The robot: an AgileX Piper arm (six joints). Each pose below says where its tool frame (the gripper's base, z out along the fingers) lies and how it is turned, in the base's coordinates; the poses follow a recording.
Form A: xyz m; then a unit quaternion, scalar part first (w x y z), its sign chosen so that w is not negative.
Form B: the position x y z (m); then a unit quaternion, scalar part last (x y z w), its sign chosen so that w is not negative. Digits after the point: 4 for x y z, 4 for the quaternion.
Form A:
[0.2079 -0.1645 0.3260 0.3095 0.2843 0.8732 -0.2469]
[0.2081 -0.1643 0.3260 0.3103 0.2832 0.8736 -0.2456]
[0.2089 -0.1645 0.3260 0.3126 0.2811 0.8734 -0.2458]
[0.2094 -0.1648 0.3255 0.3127 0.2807 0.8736 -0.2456]
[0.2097 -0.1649 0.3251 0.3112 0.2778 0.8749 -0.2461]
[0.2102 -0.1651 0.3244 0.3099 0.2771 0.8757 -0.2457]
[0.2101 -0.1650 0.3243 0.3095 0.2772 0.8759 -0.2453]
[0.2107 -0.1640 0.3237 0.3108 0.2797 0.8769 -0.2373]
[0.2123 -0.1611 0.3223 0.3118 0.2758 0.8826 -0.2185]
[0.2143 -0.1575 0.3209 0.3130 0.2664 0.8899 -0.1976]
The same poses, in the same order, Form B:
[0.2079 -0.1645 0.3260 0.2843 0.8732 -0.2469 0.3095]
[0.2081 -0.1643 0.3260 0.2832 0.8736 -0.2456 0.3103]
[0.2089 -0.1645 0.3260 0.2811 0.8734 -0.2458 0.3126]
[0.2094 -0.1648 0.3255 0.2807 0.8736 -0.2456 0.3127]
[0.2097 -0.1649 0.3251 0.2778 0.8749 -0.2461 0.3112]
[0.2102 -0.1651 0.3244 0.2771 0.8757 -0.2457 0.3099]
[0.2101 -0.1650 0.3243 0.2772 0.8759 -0.2453 0.3095]
[0.2107 -0.1640 0.3237 0.2797 0.8769 -0.2373 0.3108]
[0.2123 -0.1611 0.3223 0.2758 0.8826 -0.2185 0.3118]
[0.2143 -0.1575 0.3209 0.2664 0.8899 -0.1976 0.3130]

